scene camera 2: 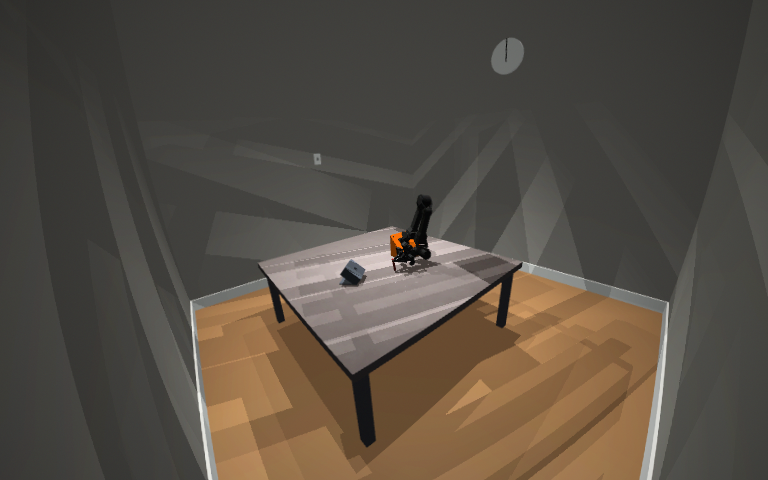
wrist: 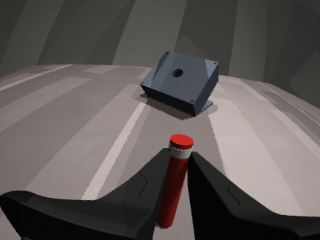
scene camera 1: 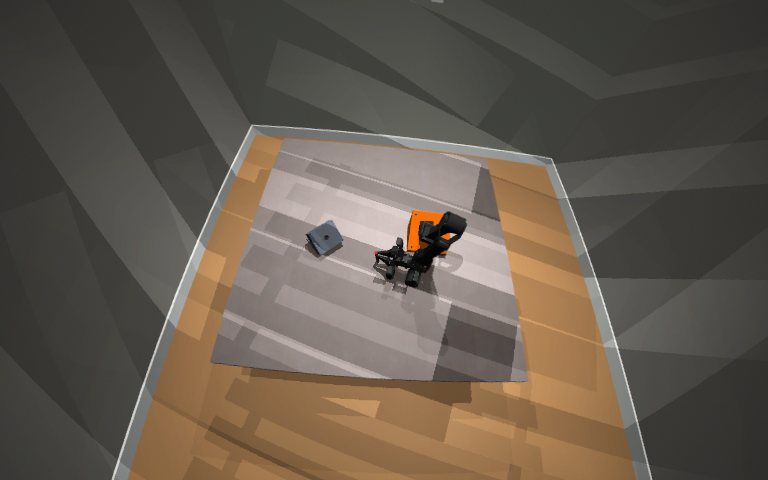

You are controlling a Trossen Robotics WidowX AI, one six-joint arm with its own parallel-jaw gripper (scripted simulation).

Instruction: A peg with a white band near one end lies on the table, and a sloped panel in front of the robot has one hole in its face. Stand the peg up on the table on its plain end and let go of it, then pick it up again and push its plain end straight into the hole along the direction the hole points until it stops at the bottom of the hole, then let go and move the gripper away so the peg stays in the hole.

In view: my gripper [wrist: 178, 156] and a sloped grey-blue panel [scene camera 1: 316, 237].
The sloped grey-blue panel also shows in the wrist view [wrist: 200, 76].
